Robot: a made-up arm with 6 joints. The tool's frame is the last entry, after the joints. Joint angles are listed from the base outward.
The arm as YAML. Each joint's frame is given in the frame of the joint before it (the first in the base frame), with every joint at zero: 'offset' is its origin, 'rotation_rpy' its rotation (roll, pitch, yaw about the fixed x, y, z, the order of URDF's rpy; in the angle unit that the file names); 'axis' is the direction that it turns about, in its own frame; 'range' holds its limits. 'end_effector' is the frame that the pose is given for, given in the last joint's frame.
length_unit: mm
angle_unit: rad
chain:
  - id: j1
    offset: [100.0, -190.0, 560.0]
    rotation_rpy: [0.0, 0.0, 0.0]
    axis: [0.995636, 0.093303, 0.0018]
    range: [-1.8, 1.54]
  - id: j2
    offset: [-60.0, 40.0, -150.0]
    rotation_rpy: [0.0, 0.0, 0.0]
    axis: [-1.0, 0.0, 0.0]
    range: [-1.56, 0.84]
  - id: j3
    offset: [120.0, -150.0, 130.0]
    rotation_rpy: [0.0, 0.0, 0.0]
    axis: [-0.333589, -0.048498, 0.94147]
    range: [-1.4, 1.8]
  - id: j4
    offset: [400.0, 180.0, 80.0]
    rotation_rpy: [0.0, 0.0, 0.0]
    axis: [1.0, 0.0, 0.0]
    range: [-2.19, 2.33]
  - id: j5
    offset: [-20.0, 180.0, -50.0]
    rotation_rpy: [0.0, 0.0, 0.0]
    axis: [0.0, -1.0, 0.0]
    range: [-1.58, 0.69]
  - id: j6
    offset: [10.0, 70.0, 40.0]
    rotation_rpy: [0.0, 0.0, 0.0]
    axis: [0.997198, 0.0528, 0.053]
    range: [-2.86, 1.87]
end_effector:
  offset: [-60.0, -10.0, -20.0]
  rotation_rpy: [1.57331, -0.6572, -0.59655]
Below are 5 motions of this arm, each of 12 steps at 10 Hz.
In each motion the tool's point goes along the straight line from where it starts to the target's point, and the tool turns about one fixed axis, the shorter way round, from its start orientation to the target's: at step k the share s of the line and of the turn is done. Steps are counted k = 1, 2, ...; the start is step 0. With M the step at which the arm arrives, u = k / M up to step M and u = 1 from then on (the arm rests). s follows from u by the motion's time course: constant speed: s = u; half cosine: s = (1 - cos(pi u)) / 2; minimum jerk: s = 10 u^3 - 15 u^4 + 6 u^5.
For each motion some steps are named. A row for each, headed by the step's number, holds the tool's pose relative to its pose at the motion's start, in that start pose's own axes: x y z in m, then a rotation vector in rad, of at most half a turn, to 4 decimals.
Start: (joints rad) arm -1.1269 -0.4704 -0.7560 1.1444 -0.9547 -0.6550
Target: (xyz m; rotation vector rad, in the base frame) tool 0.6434 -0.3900 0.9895 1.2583 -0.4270 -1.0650
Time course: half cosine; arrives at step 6
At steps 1, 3, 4, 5, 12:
1: 0.0090 -0.0038 0.0063 -0.0236 -0.0256 -0.0451
3: 0.0673 -0.0286 0.0470 -0.1762 -0.1909 -0.3363
4: 0.1010 -0.0428 0.0706 -0.2643 -0.2864 -0.5044
5: 0.1256 -0.0533 0.0878 -0.3287 -0.3562 -0.6275
12: 0.1346 -0.0571 0.0941 -0.3524 -0.3818 -0.6725

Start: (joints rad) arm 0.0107 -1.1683 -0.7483 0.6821 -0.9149 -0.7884
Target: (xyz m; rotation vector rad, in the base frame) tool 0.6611 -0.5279 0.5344 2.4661 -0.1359 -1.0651
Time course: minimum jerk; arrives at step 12
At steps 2, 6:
2: -0.0032 0.0005 -0.0044 -0.0018 -0.0064 0.0006
6: -0.0447 0.0071 -0.0622 -0.0252 -0.0899 0.0079

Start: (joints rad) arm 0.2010 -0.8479 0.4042 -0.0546 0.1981 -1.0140
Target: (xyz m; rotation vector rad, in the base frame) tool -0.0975 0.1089 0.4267 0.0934 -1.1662 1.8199
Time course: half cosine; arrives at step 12
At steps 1, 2, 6, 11, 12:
1: -0.0082 0.0039 0.0029 0.0054 0.0132 0.0230
2: -0.0323 0.0153 0.0114 0.0211 0.0518 0.0906
6: -0.2413 0.1143 0.0854 0.1575 0.3869 0.6759
11: -0.4743 0.2247 0.1679 0.3097 0.7607 1.3289
12: -0.4826 0.2286 0.1708 0.3150 0.7739 1.3519

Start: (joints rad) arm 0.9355 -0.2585 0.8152 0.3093 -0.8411 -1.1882
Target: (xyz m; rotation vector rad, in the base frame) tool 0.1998 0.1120 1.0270 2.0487 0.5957 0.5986
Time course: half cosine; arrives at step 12
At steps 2, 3, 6, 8, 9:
2: 0.0095 -0.0015 -0.0068 0.0525 -0.0071 -0.0517
3: 0.0207 -0.0032 -0.0149 0.1149 -0.0155 -0.1130
6: 0.0706 -0.0109 -0.0510 0.3922 -0.0529 -0.3859
8: 0.1060 -0.0163 -0.0764 0.5883 -0.0793 -0.5789
9: 0.1206 -0.0185 -0.0870 0.6696 -0.0902 -0.6588

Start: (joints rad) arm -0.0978 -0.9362 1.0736 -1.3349 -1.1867 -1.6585
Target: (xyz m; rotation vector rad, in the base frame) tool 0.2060 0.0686 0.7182 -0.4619 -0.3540 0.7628
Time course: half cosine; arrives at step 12
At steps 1, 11, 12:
1: -0.0014 -0.0030 0.0011 0.0081 -0.0056 -0.0045
11: -0.0782 -0.1721 0.0644 0.4677 -0.3215 -0.2602
12: -0.0796 -0.1751 0.0655 0.4758 -0.3271 -0.2647

